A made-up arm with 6 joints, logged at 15 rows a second.
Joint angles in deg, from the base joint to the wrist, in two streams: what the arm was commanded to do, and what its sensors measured. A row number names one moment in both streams.
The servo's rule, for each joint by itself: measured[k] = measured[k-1] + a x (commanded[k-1-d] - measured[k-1]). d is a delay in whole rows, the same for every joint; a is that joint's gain. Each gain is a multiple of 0.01, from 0.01 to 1. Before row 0 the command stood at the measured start. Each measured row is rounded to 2 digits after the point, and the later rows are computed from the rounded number. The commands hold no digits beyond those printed.
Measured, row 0:
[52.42, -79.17, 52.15, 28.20, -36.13, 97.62]
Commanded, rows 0 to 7:
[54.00, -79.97, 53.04, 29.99, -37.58, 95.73]
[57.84, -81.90, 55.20, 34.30, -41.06, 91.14]
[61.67, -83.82, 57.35, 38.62, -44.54, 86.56]
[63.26, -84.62, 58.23, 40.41, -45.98, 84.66]
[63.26, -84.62, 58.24, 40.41, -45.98, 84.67]
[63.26, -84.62, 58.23, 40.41, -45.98, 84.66]
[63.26, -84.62, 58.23, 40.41, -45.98, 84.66]
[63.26, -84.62, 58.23, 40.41, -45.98, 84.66]
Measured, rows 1 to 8:
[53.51, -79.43, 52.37, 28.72, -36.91, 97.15]
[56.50, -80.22, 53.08, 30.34, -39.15, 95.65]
[60.07, -81.37, 54.15, 32.74, -42.06, 93.38]
[62.27, -82.41, 55.17, 34.96, -44.18, 91.20]
[62.95, -83.12, 55.94, 36.54, -45.15, 89.57]
[63.16, -83.60, 56.51, 37.66, -45.60, 88.34]
[63.23, -83.93, 56.94, 38.46, -45.81, 87.42]
[63.25, -84.15, 57.26, 39.03, -45.90, 86.73]
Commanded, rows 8 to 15:
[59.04, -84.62, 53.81, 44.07, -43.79, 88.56]
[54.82, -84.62, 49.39, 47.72, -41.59, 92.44]
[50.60, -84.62, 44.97, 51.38, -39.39, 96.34]
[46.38, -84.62, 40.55, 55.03, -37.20, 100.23]
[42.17, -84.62, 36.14, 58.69, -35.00, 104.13]
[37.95, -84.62, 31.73, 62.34, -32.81, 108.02]
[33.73, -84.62, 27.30, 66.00, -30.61, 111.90]
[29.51, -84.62, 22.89, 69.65, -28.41, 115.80]
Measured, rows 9 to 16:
[60.35, -84.30, 56.40, 40.49, -44.76, 87.19]
[56.53, -84.40, 54.65, 42.59, -43.05, 88.50]
[52.44, -84.47, 52.23, 45.14, -41.07, 90.46]
[48.26, -84.52, 49.31, 48.01, -38.98, 92.90]
[44.06, -84.55, 46.02, 51.11, -36.83, 95.71]
[39.84, -84.57, 42.45, 54.37, -34.66, 98.79]
[35.62, -84.59, 38.66, 57.74, -32.47, 102.07]
[31.40, -84.60, 34.72, 61.19, -30.28, 105.50]

